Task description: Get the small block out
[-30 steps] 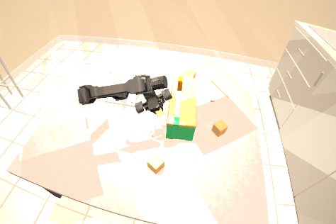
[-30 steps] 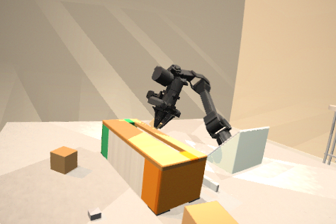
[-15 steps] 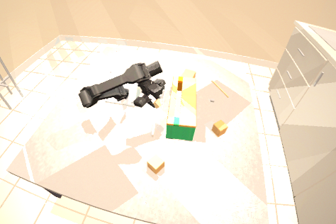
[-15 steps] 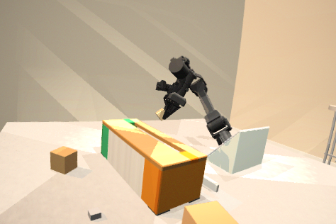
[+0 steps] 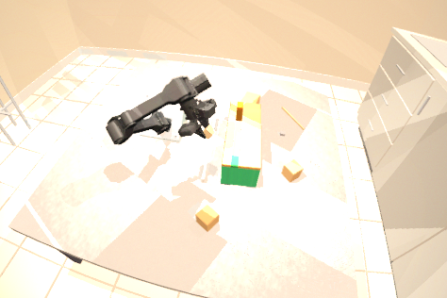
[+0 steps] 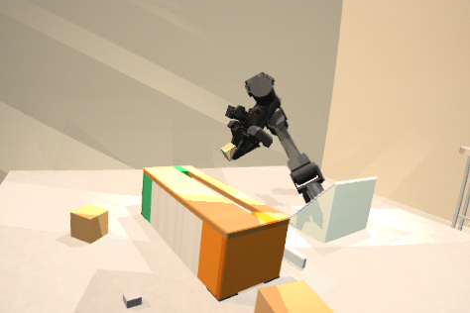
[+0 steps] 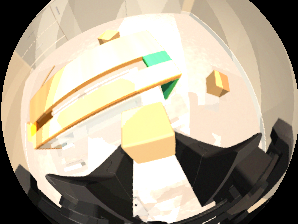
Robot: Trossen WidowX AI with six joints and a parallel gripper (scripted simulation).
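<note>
Right now the tan block is 2 cm above my gripper tip. Round my gripper tip: thin stick (35 cm ahead, 41 cm to the left, 17 cm below); box (9 cm ahead, 11 cm to the left, 11 cm below); grey piece (31 cm ahead, 27 cm to the left, 17 cm below).
</note>
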